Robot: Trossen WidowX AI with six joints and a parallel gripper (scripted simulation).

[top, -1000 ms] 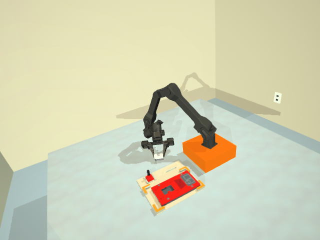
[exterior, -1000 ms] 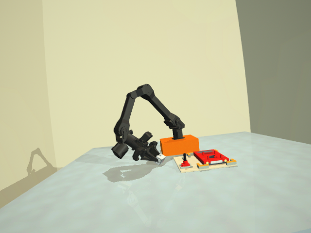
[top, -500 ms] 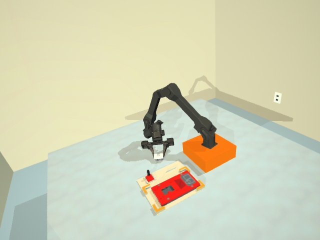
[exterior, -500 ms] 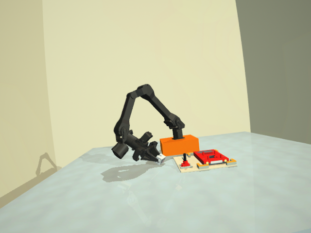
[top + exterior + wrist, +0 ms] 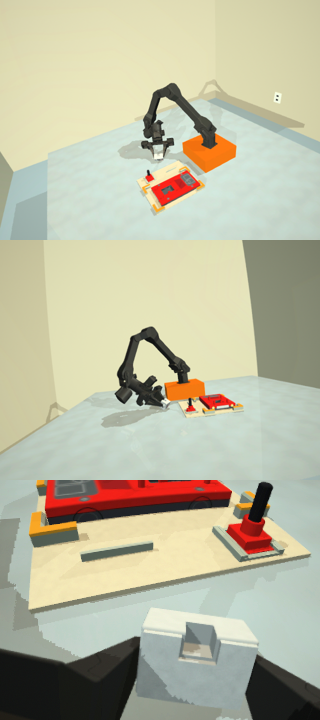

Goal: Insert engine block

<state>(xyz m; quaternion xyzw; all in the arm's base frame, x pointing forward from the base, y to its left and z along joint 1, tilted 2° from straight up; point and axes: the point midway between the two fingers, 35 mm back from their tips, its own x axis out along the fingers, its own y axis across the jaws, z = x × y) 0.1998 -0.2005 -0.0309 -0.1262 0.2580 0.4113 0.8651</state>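
Right now the engine block is 10 mm above my gripper tip. Also, from my gripper tip: black post: 130 mm ahead, 70 mm to the left, 10 mm above.
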